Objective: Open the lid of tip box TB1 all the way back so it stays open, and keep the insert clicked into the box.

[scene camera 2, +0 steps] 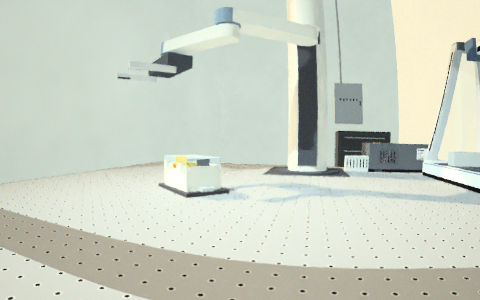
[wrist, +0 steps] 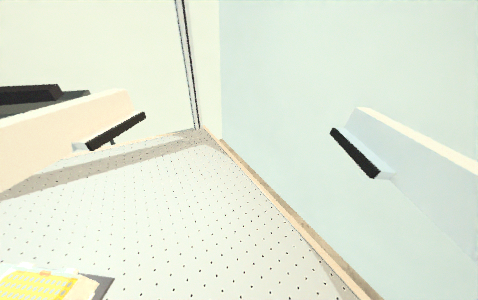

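Where they show: gripper, fingertip midpoint: point(scene camera 2: 122, 70) point(wrist: 236, 111); arm's base at its link origin: point(scene camera 2: 307, 174).
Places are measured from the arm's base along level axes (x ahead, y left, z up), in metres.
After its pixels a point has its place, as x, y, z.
Observation:
Tip box TB1 point(scene camera 2: 200, 178) @(0.540, -0.213, 0.047) is a pale box on a dark base plate point(scene camera 2: 223, 190) @(0.513, -0.171, 0.020). Its clear lid point(scene camera 2: 214, 158) @(0.508, -0.194, 0.088) lies down over the top, and something yellow and orange shows through it. In the wrist view the yellow insert point(wrist: 36, 286) @(0.513, -0.273, 0.070) with its rows of holes shows at the bottom left corner, cut off by the edge. It looks level in the box, but whether it is clicked in cannot be told. My gripper point(scene camera 2: 123, 71) @(0.394, -0.548, 0.342) point(wrist: 236, 111) @(0.394, -0.548, 0.342) is open and empty, high above the table and up to the left of the box in the scene view.
The perforated table point(scene camera 2: 280, 225) @(0.712, -0.025, 0.013) point(wrist: 165, 215) @(0.570, -0.452, 0.013) meets a wall point(wrist: 325, 60) at its edge. The arm's column point(scene camera 2: 307, 105) @(0.077, -0.002, 0.255) stands behind and to the right of the box. A dark case point(scene camera 2: 350, 140), a white rack point(scene camera 2: 356, 163) @(-0.045, 0.200, 0.044) and a grey unit point(scene camera 2: 402, 156) @(-0.035, 0.392, 0.076) stand right of the column, beside a white frame point(scene camera 2: 444, 107) @(0.098, 0.511, 0.262).

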